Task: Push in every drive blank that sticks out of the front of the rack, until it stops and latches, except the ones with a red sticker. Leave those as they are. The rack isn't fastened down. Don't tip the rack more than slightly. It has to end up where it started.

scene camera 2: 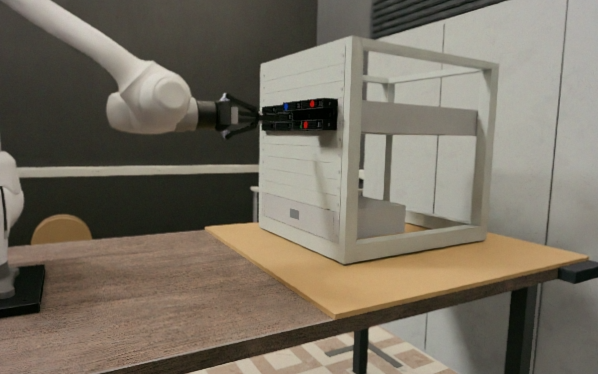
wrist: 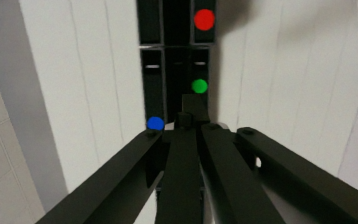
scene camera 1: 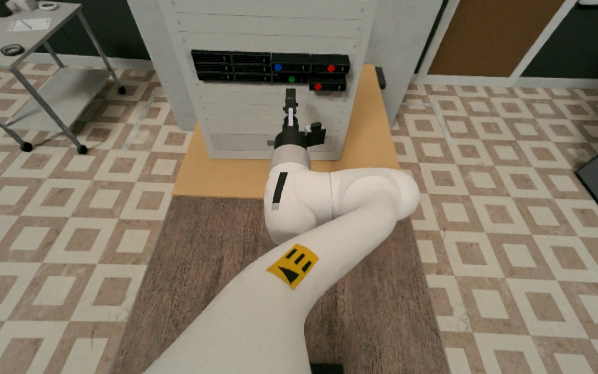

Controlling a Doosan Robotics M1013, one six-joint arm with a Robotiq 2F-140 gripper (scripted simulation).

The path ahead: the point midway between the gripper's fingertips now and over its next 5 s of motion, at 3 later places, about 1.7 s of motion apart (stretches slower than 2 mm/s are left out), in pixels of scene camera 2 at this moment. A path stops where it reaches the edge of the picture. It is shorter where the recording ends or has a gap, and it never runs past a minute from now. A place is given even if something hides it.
My gripper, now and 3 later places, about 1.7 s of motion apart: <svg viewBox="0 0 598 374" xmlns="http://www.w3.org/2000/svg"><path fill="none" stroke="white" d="M277 118L293 106L300 106L277 105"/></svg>
